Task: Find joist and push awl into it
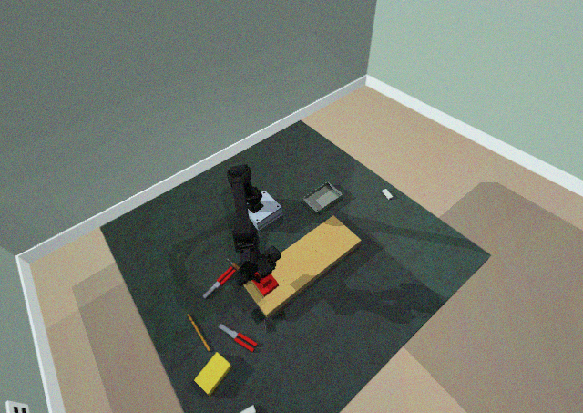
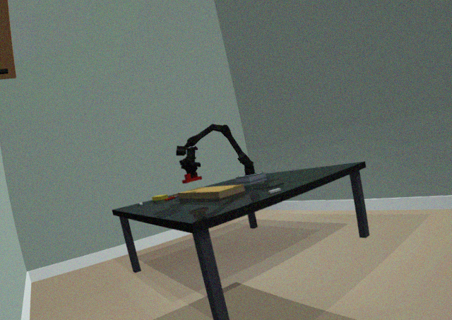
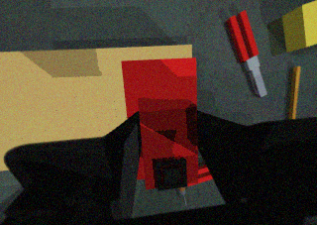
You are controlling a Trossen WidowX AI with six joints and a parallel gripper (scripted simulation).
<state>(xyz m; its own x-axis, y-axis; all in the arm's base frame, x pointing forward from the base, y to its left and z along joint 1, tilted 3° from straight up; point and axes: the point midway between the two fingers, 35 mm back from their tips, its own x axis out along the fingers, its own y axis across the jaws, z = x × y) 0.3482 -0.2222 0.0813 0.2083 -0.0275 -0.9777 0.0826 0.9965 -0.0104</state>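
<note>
My gripper tip is 40 mm past the indicator window and 30 mm below it. The rest, counted from my gripper tip: brown-handled awl (200 mm behind, 30 mm to the right, 120 mm below); orange pencil (60 mm behind, 290 mm to the right, 120 mm below); red stud finder (20 mm behind, 20 mm above).
</note>
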